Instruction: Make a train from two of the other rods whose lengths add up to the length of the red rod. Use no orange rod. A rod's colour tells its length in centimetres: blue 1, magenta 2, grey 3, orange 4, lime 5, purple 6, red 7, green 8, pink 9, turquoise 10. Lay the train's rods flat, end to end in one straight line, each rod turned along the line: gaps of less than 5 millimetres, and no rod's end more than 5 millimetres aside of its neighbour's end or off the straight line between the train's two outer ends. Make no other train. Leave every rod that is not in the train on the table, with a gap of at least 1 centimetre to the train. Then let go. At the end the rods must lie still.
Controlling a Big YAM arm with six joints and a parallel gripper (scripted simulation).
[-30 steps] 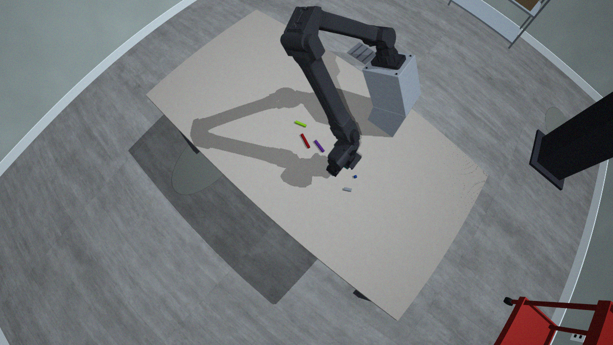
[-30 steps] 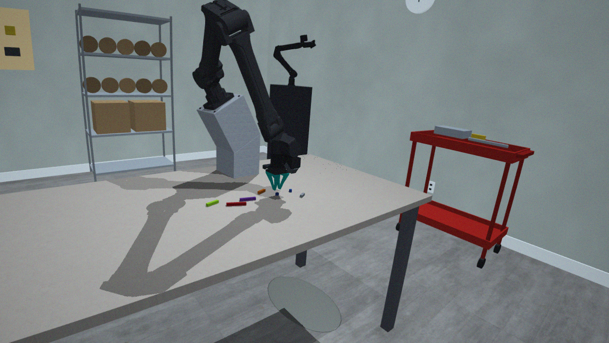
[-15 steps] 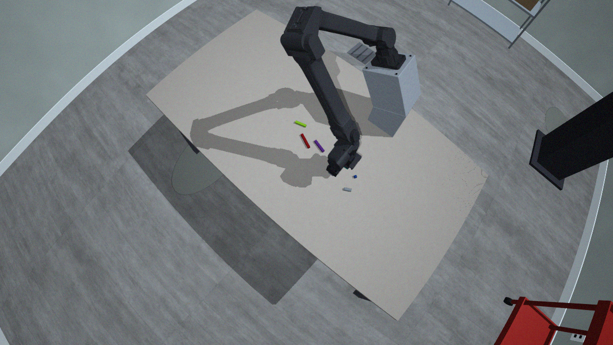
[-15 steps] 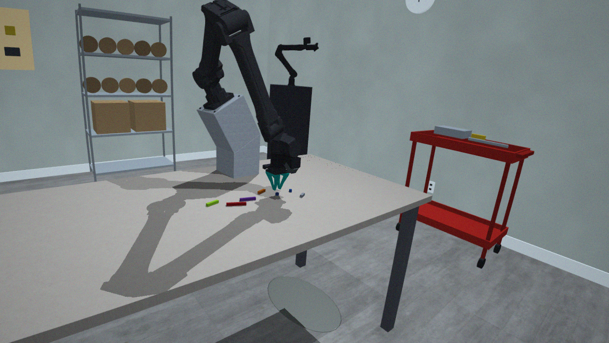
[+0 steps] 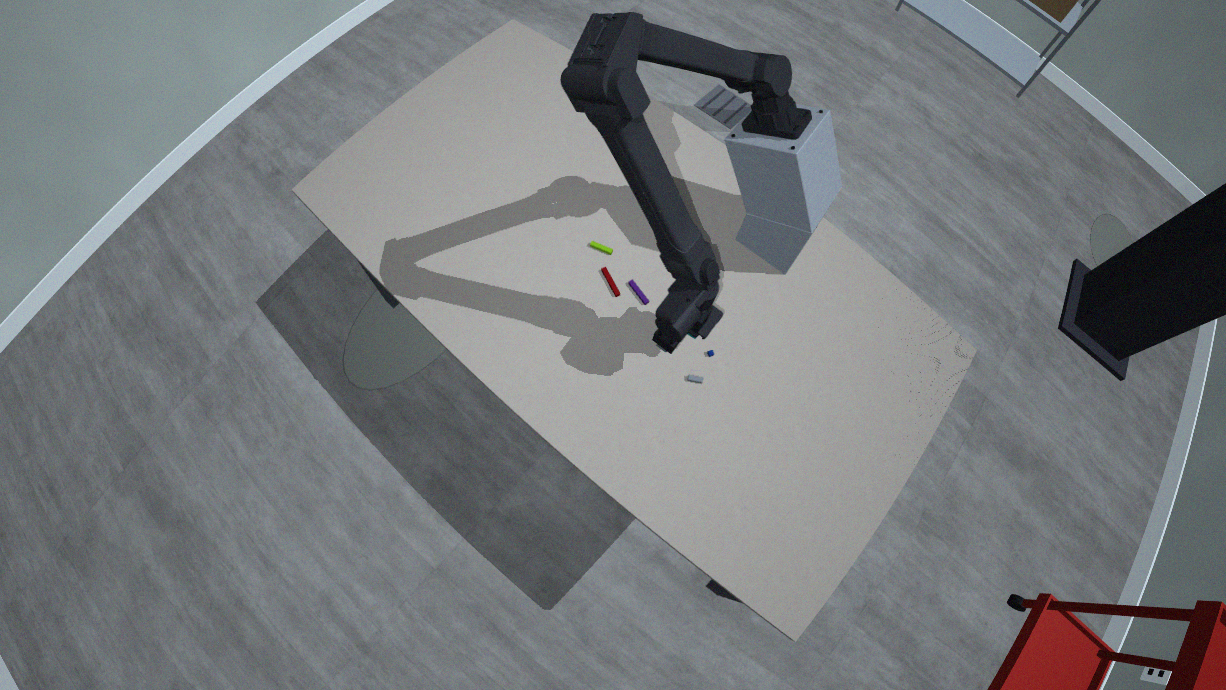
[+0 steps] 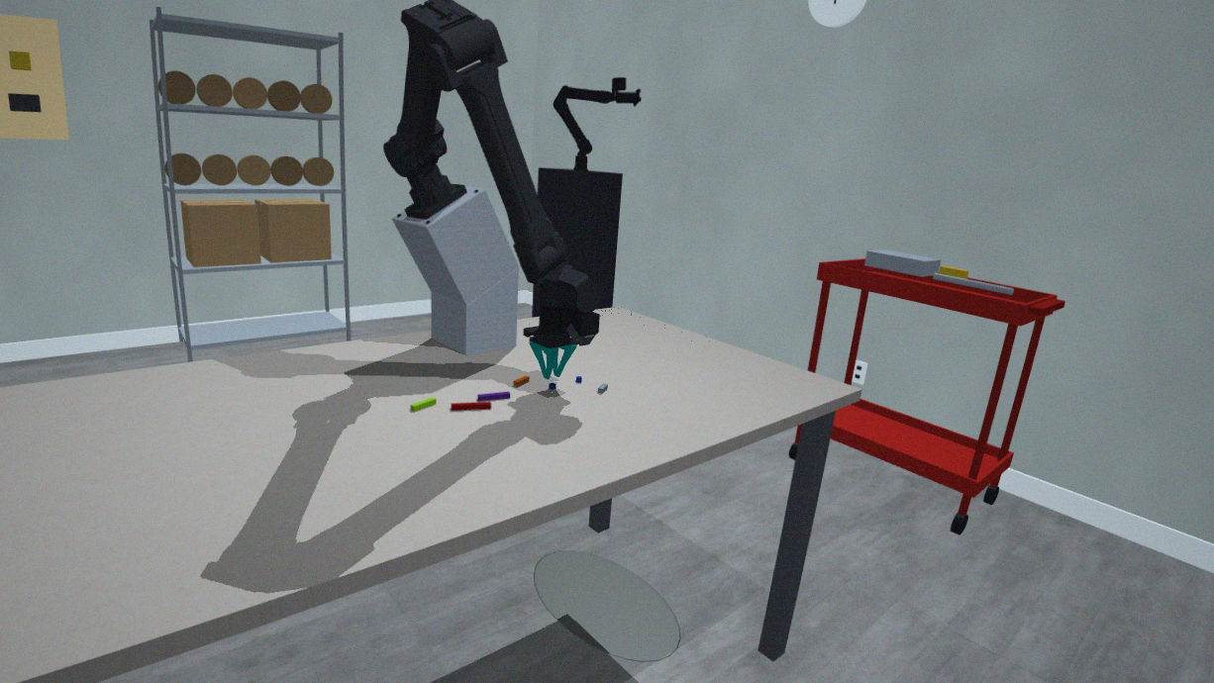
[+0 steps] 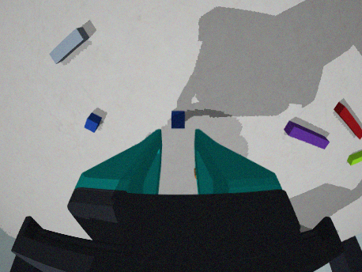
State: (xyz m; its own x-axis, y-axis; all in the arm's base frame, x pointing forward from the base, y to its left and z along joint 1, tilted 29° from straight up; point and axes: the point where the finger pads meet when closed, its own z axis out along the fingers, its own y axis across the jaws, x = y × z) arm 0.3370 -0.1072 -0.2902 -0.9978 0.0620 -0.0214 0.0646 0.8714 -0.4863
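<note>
My gripper is now 19 cm to the left of the red rod and 3 cm above it. The rest, counted from my hand: grey rod (7 cm ahead, 7 cm to the left, 3 cm below); then orange rod (5 cm behind, 3 cm to the right, 3 cm below); then purple rod (2 cm behind, 13 cm to the right, 3 cm below).
</note>
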